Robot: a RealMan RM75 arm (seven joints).
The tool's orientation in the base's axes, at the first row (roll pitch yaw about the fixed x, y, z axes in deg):
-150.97 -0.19 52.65
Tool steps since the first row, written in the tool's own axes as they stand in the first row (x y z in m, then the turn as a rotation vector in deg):
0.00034 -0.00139 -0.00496 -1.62 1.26 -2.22
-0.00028 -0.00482 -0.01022 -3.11 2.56 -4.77
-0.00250 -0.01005 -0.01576 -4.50 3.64 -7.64
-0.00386 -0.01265 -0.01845 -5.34 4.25 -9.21
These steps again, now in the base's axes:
0.00114 -0.00047 0.00501 0.75 -2.61 1.32
0.00040 -0.00070 0.01127 1.73 -5.24 2.92
-0.00246 -0.00135 0.01865 2.74 -7.77 4.90
-0.00406 -0.00185 0.02226 3.26 -9.23 5.97

